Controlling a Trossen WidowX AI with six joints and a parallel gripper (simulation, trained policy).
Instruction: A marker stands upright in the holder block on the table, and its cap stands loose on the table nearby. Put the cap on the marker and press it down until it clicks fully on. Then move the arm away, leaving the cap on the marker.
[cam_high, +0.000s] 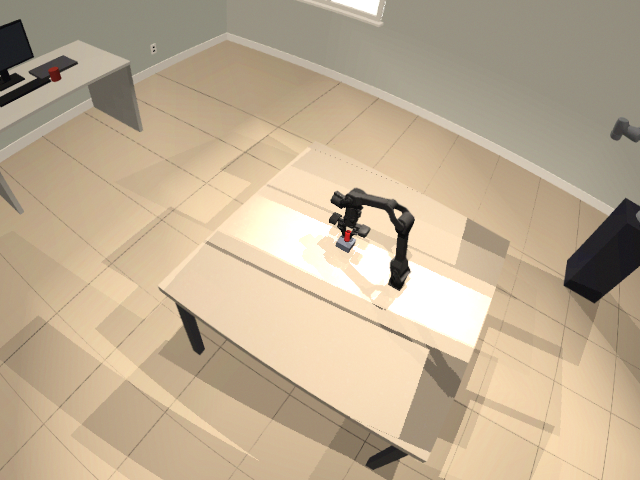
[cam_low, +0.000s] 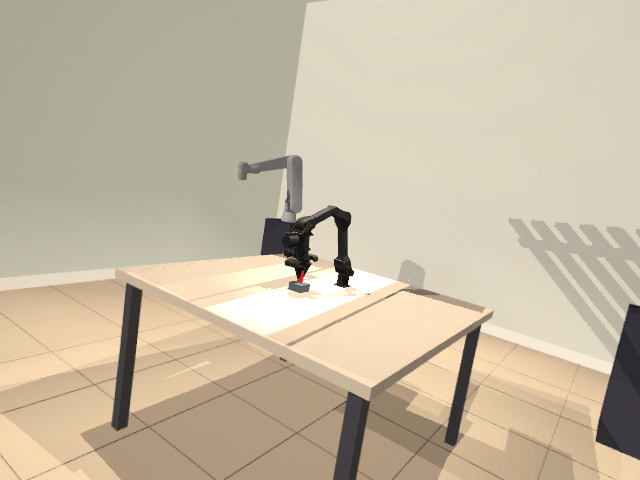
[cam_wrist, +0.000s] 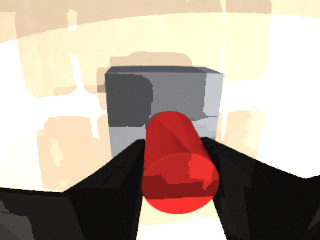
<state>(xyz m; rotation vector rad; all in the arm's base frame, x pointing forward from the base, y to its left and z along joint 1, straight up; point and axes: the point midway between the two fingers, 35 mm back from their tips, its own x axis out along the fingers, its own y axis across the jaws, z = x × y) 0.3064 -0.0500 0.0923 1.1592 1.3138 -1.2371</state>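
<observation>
The red cap lies 10 mm above my gripper tip. From my gripper tip the other things lie so: grey holder block 40 mm below.
</observation>
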